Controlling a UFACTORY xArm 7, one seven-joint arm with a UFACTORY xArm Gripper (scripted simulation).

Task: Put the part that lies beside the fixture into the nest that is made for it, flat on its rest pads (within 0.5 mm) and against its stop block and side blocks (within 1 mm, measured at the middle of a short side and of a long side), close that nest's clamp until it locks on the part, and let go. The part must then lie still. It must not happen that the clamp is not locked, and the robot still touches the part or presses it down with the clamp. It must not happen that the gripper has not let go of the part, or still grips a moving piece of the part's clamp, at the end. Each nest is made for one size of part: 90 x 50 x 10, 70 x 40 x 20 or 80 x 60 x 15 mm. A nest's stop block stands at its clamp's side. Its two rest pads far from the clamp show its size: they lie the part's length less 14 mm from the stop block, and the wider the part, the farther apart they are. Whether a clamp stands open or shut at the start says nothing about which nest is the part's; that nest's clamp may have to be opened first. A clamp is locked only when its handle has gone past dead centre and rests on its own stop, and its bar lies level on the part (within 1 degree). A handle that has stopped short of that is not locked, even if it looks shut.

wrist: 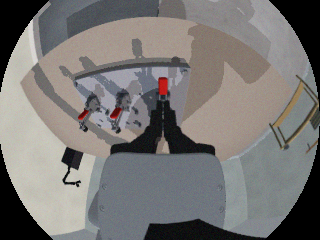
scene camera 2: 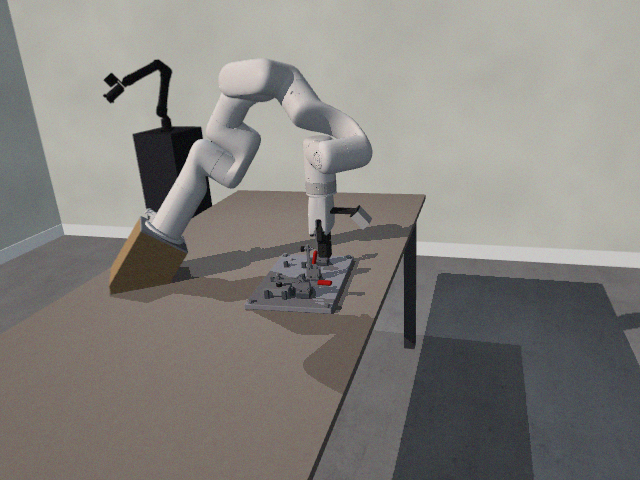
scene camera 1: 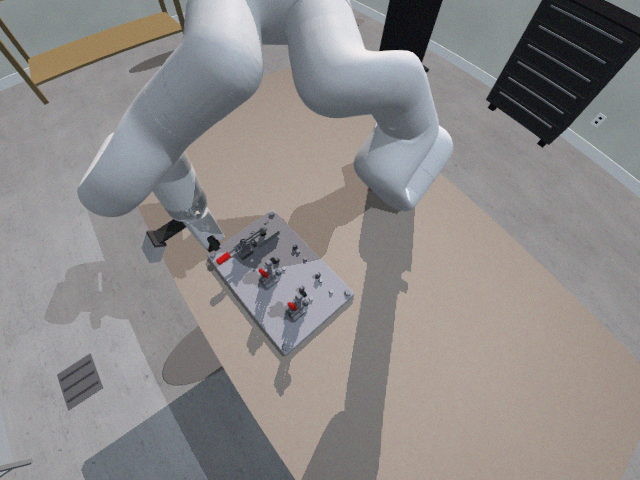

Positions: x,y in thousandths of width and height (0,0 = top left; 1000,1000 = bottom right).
Labels:
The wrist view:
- gripper: 511,452
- grey fixture plate: 442,344
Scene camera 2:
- gripper: 509,534
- grey fixture plate: 527,564
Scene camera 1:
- gripper: 334,514

